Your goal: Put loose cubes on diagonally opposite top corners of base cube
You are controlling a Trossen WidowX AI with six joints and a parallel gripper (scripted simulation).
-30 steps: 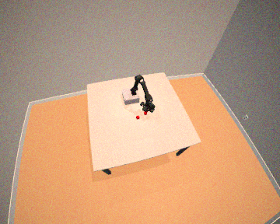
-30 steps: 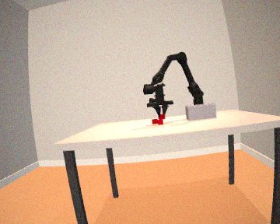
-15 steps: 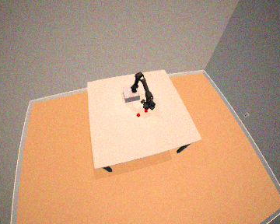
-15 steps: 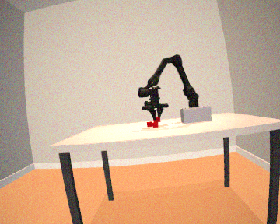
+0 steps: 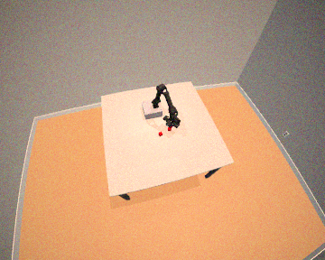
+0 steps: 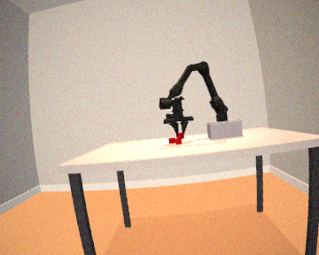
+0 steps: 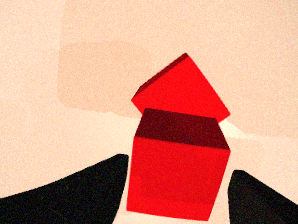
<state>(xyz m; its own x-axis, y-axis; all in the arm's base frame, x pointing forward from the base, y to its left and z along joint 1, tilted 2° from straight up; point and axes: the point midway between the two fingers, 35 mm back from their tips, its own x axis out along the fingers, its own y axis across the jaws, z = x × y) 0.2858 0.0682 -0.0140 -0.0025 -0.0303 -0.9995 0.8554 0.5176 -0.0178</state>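
My gripper tip is 1 cm above the red cube.
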